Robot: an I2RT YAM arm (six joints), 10 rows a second.
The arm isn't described. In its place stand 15 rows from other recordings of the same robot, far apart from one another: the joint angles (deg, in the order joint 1, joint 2, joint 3, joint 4, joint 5, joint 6), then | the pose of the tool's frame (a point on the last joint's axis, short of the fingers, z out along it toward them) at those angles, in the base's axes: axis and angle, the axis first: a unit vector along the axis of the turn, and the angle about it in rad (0 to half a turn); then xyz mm.
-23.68 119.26 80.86 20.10 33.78 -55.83 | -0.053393, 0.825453, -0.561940, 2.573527, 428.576, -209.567, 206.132
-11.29 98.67 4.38 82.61 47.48 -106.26 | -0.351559, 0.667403, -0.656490, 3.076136, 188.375, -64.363, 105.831
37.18 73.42 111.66 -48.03 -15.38 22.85 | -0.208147, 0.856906, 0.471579, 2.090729, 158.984, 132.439, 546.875
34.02 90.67 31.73 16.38 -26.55 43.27 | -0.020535, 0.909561, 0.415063, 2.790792, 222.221, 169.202, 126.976
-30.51 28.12 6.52 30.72 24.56 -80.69 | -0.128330, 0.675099, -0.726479, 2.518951, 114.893, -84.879, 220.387
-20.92 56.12 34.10 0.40 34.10 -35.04 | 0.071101, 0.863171, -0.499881, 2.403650, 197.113, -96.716, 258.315
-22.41 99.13 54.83 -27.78 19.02 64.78 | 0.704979, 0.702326, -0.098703, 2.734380, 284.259, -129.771, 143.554
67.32 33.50 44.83 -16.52 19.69 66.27 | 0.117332, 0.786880, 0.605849, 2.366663, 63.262, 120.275, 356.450
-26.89 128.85 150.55 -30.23 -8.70 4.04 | 0.202151, 0.974698, -0.095388, 1.728600, 447.514, -220.901, 449.241
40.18 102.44 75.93 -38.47 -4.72 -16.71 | -0.482575, 0.871704, 0.085164, 2.731267, 280.181, 240.439, 216.433
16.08 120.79 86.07 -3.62 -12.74 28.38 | 0.051269, 0.960069, 0.275026, 2.398521, 455.170, 139.377, 182.620
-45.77 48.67 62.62 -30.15 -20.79 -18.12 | 0.101367, 0.967235, -0.232767, 1.910333, 129.021, -114.421, 399.107
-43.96 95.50 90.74 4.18 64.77 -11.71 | 0.563829, 0.503268, -0.654842, 2.431514, 253.774, -289.463, 414.845
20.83 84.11 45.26 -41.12 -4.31 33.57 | 0.107376, 0.991507, 0.073381, 3.020374, 223.755, 87.993, 161.326
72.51 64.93 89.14 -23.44 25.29 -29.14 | -0.607945, 0.777728, 0.159816, 1.584538, 78.568, 198.735, 509.250
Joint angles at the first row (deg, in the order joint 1, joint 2, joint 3, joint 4, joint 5, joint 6):
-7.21 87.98 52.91 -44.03 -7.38 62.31
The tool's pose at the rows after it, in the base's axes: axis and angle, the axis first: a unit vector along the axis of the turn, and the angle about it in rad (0 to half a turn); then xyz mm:
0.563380, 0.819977, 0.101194, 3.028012, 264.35, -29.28, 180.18
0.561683, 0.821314, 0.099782, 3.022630, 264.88, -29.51, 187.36
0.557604, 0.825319, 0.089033, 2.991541, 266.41, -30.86, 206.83
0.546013, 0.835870, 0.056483, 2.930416, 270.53, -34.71, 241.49
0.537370, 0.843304, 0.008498, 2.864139, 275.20, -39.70, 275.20
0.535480, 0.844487, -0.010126, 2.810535, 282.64, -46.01, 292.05
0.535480, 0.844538, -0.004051, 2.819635, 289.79, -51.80, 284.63
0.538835, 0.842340, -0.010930, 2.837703, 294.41, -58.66, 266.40
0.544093, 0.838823, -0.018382, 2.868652, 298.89, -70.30, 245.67
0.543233, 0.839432, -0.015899, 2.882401, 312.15, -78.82, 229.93
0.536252, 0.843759, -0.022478, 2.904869, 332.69, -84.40, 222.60
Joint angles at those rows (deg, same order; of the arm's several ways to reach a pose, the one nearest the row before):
-7.29 87.63 53.00 -44.21 -7.29 62.40
-7.29 87.10 54.22 -45.78 -7.03 62.14
-7.30 85.78 57.56 -49.46 -5.19 61.35
-7.38 84.82 64.58 -56.05 -0.54 58.99
-7.47 85.17 72.40 -62.37 5.79 56.79
-8.17 86.30 76.98 -63.72 8.70 55.29
-9.22 87.97 76.91 -62.06 7.57 54.41
-10.36 89.64 74.54 -59.16 7.64 53.79
-12.38 92.10 72.51 -56.43 7.39 52.65
-13.44 95.95 73.12 -53.71 6.60 51.59
-13.53 101.31 77.77 -54.40 6.77 50.63

